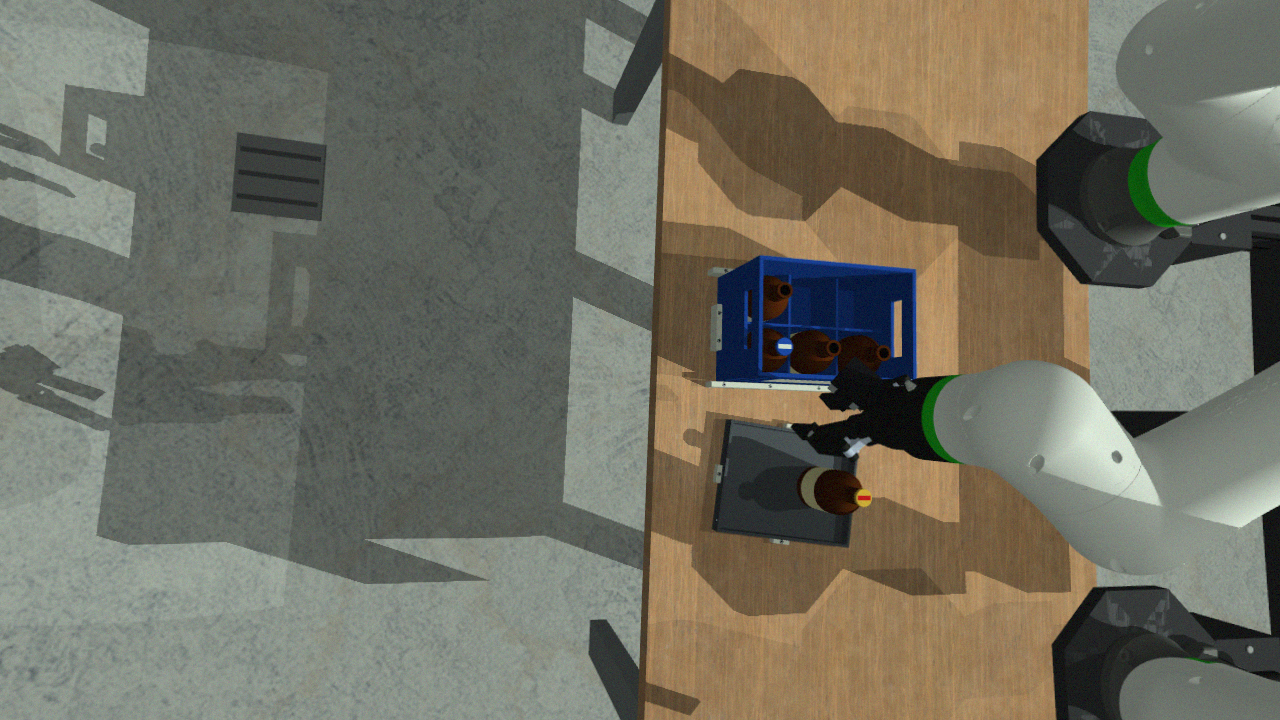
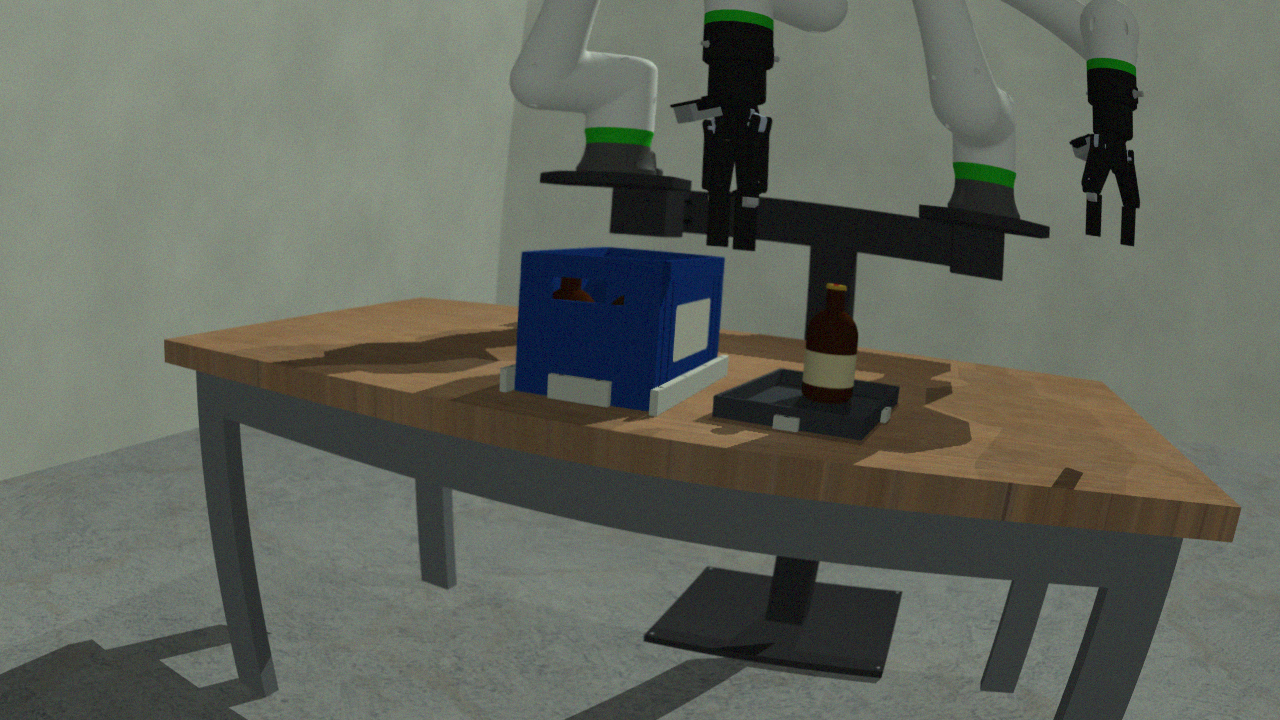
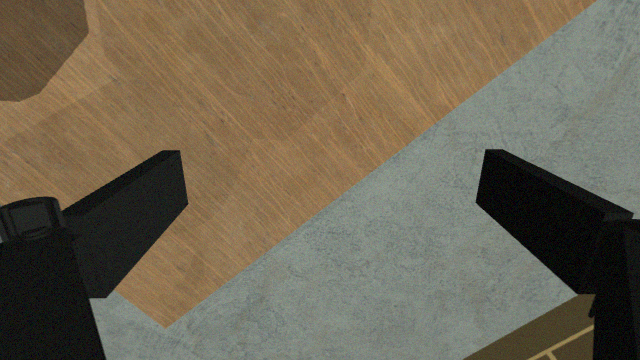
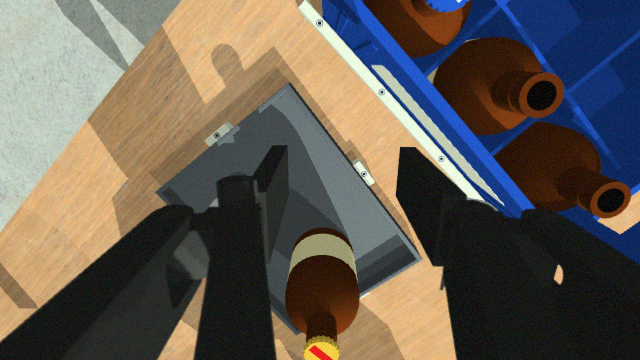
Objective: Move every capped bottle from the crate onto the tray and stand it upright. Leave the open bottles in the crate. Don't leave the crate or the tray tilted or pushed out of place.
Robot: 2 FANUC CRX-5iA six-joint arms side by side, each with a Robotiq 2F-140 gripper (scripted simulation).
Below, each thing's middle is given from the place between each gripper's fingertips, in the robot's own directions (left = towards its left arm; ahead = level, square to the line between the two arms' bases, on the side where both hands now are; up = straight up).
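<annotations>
My right hand (image 2: 730, 248) is 3 cm short of the blue-capped bottle (image 1: 776, 348), 11 cm to the left of it and 14 cm above it. Counting from that same right hand, I find the blue crate (image 2: 669, 325) 6 cm behind, 15 cm to the right and 14 cm below, while the brown bottle (image 1: 776, 293) is 3 cm ahead, 19 cm to the right and 14 cm below. The yellow-capped bottle (image 2: 832, 336), again from my right hand, is 11 cm behind, 12 cm to the left and 14 cm below.
From my left hand (image 2: 1110, 240), the yellow-capped bottle is 15 cm ahead, 47 cm to the right and 22 cm below. The blue crate is 20 cm ahead of my left hand, 74 cm to the right of it and 22 cm below it, and the blue-capped bottle is 28 cm ahead of this hand, 70 cm to the right of it and 21 cm below it. As for the dark tray (image 1: 757, 496), it is a good way ahead of my left hand, far to the right of it and far below it.
</annotations>
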